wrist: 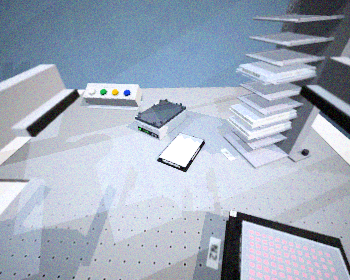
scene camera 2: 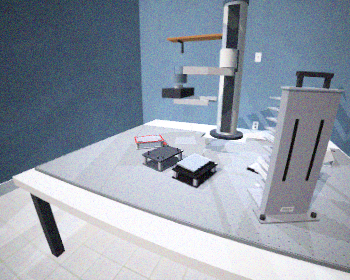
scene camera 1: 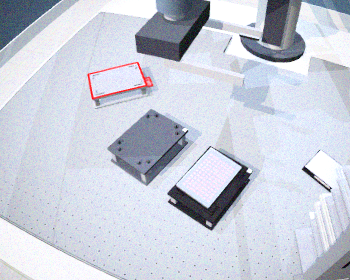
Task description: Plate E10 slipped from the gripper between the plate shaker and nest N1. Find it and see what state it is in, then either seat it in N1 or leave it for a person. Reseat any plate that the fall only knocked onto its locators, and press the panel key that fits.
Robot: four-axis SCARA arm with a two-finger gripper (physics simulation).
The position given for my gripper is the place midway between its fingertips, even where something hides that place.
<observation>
My gripper [scene camera 1: 253, 55] holds nothing. I also see a button box [wrist: 100, 96], a shaker station [wrist: 157, 121] and a station surface [scene camera 1: 151, 138].
My gripper shows as well in the wrist view [wrist: 185, 78].
</observation>
